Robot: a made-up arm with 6 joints.
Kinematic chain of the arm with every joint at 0, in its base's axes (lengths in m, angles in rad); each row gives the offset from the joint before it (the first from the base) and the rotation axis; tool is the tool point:
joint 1: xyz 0 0 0.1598 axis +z
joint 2: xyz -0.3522 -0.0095 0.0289 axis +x
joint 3: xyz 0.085 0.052 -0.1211 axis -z
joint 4: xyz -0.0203 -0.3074 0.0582 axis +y
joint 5: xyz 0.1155 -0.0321 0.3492 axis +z
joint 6: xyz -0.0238 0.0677 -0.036 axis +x
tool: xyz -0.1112 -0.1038 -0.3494
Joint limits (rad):
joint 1: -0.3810..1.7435
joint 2: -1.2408..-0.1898
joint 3: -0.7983..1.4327
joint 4: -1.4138..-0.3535
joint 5: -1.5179..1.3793
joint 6: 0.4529..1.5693
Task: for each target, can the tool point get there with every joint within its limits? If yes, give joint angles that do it. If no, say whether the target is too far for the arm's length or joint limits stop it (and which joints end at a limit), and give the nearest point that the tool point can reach.
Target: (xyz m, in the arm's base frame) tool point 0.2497 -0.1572 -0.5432
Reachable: no: joint limits stop it (at a limit: joint 1, joint 3, joint 4, joint 6) | nearest point 0.1812 -0.3471 -0.1934 | short by 0.404 m
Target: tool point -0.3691 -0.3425 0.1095
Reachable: yes | joints -0.0339 -0.4533 -0.1051 -1.0643 1.0390 0.8932
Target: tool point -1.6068 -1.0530 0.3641
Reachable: no: too far | nearest point -0.6924 -0.4537 0.2025 | short by 1.105 m
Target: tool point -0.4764 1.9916 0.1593
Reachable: no: too far | nearest point -0.2477 0.6447 0.1887 | short by 1.366 m
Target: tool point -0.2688 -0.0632 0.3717
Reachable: yes | joints 0.1339 -0.2856 0.9332 -1.0936 -0.9705 0.8653
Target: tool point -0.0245 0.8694 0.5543
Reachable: no: joint limits stop it (at a limit: joint 1, joint 2, joint 5, joint 6) | nearest point -0.1732 0.5333 0.4523 | short by 0.381 m
